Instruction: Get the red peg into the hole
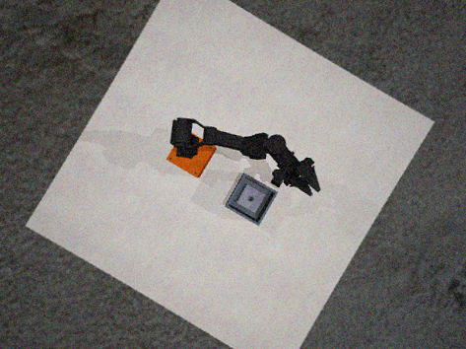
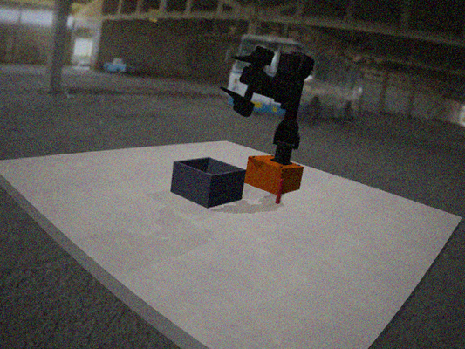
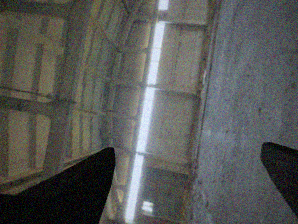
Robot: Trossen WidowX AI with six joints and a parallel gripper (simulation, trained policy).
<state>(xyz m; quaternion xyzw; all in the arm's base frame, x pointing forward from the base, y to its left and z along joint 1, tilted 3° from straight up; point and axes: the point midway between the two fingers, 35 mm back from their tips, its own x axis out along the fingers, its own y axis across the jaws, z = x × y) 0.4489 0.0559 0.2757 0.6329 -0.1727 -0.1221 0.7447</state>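
Now: the red peg 30 cm behind my gripper tip, 5 cm to the left of it and 35 cm below it. Round my gripper tip: dark grey box: 14 cm behind, 12 cm to the right, 36 cm below.
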